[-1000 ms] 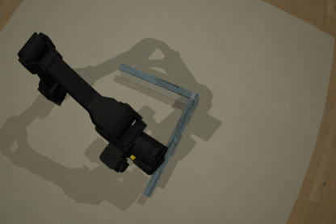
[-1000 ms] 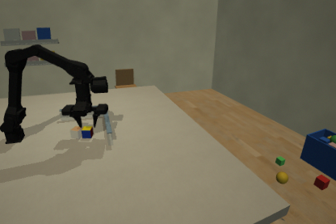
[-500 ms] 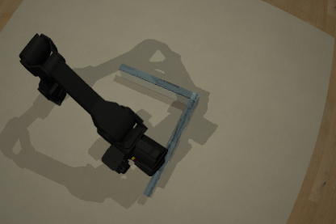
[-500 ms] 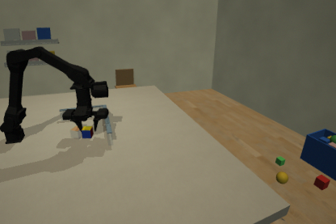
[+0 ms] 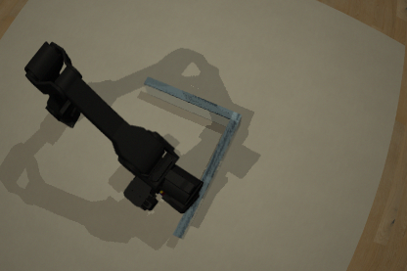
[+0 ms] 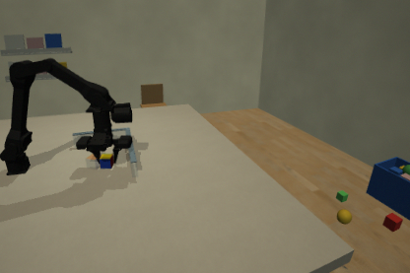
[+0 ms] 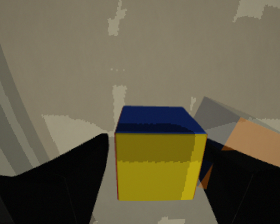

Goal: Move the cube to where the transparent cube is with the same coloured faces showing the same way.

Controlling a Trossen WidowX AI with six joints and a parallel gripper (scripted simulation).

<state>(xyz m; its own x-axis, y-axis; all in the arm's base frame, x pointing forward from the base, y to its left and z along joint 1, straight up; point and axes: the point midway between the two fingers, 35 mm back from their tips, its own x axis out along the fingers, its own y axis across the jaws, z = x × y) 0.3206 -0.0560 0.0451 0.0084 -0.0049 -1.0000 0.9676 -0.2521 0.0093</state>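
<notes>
The transparent cube is 5 cm behind my hand, 1 cm to the left of it and 3 cm below it.
</notes>
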